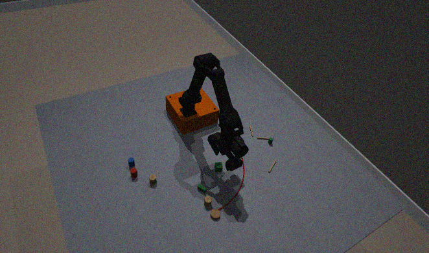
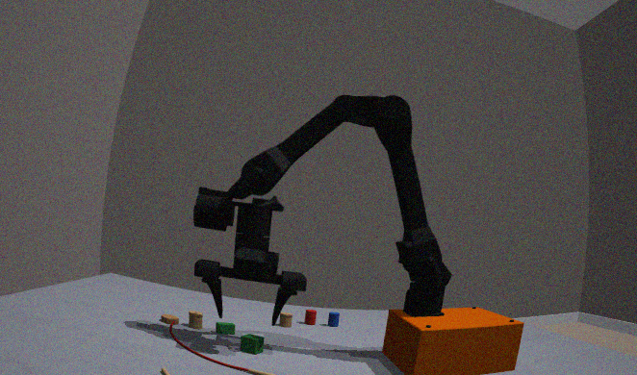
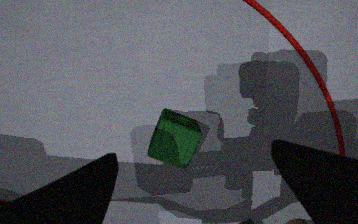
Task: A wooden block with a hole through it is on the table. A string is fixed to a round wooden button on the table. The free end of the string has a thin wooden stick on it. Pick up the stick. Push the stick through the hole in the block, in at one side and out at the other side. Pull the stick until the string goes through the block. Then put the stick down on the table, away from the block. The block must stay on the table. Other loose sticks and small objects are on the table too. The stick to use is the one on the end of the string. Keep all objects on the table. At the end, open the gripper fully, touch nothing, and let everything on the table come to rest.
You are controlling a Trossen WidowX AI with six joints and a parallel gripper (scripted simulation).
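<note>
The thin wooden stick is 130 mm to the left of my gripper tip, 60 mm below it and 30 mm behind it. Round my gripper tip: loose stick 240 mm to the left, 90 mm ahead, 60 mm below; round wooden button 170 mm ahead, 140 mm to the right, 50 mm below; small green piece 310 mm to the left, 50 mm below, 20 mm behind.
</note>
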